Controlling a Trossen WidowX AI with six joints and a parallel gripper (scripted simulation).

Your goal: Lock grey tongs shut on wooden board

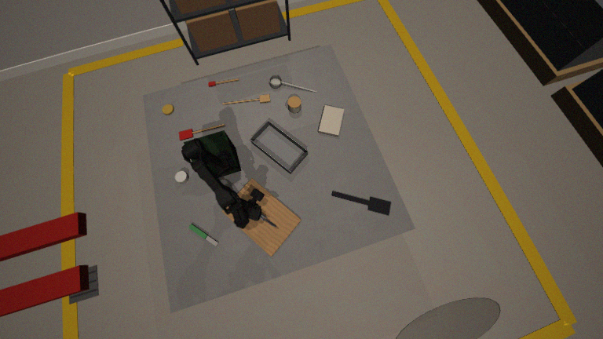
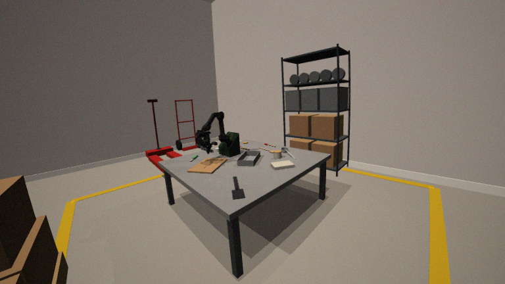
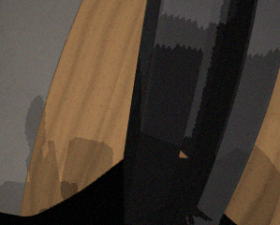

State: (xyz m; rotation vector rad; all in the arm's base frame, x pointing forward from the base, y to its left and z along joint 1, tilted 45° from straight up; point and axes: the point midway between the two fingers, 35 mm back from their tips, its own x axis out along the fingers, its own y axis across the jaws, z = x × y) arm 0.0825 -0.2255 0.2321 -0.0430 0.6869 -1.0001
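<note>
The wooden board is 110 mm below my gripper tip. Also, from my gripper tip: roasting tin (340 mm to the left, 200 mm ahead, 90 mm below); white disc (370 mm behind, 340 mm to the left, 100 mm below); black spatula (550 mm ahead, 110 mm to the right, 110 mm below).
</note>
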